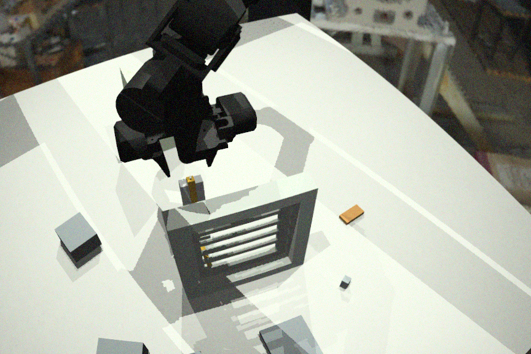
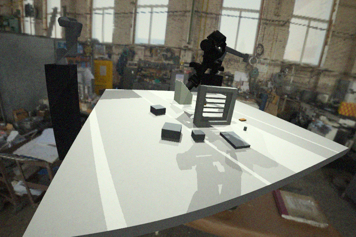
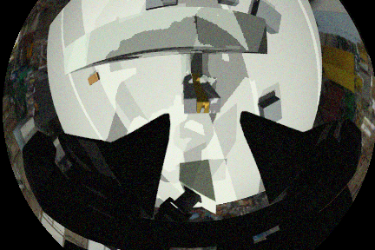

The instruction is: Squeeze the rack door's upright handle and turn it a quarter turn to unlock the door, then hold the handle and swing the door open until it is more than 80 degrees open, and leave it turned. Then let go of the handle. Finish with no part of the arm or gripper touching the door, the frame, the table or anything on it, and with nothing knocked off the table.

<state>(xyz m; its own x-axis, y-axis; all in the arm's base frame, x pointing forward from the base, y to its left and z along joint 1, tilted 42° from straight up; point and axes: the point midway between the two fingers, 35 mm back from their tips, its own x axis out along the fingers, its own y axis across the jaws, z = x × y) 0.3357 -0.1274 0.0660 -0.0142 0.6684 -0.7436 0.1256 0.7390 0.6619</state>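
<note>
The yellow upright handle is 10 cm below my gripper tip. The rest, counted from my gripper tip: small dark cube: 19 cm ahead, 19 cm to the left, 21 cm below; then grey box: 12 cm behind, 22 cm to the right, 20 cm below; then dark slab: 26 cm ahead, 4 cm to the left, 21 cm below.
</note>
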